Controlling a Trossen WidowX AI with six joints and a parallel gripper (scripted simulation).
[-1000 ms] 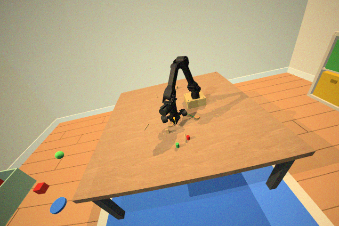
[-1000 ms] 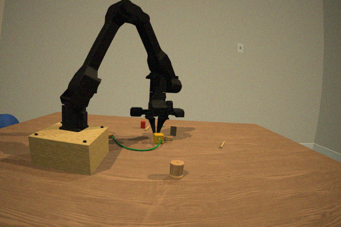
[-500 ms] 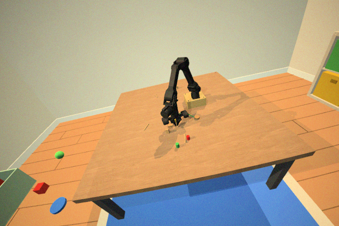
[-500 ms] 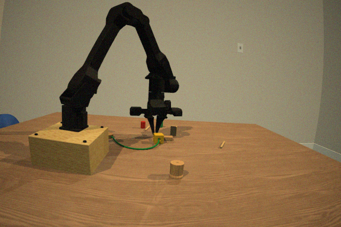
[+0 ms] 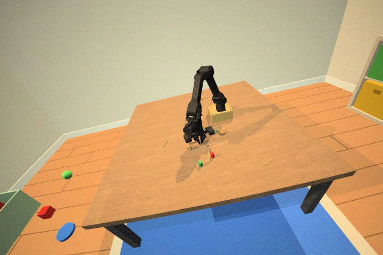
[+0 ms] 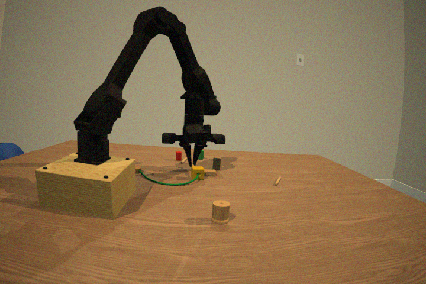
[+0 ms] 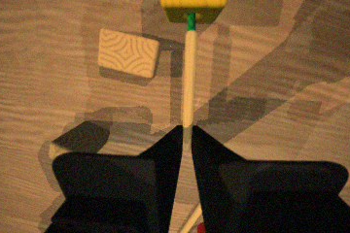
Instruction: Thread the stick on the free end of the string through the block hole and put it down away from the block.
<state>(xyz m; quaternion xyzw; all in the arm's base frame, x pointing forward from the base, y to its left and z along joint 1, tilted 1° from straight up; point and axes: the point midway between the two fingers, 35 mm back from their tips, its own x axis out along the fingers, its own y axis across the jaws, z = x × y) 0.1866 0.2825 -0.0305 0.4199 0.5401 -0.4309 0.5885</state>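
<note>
Right now my gripper tip is 50 mm short of the plain block and 40 mm to the left of it. Round my gripper tip: yellow block: 90 mm to the right, 20 mm ahead, 10 mm above; then thin wooden stick: 40 mm to the right, 10 mm ahead, 10 mm above; then red cylinder: 120 mm to the left, 60 mm behind.
</note>
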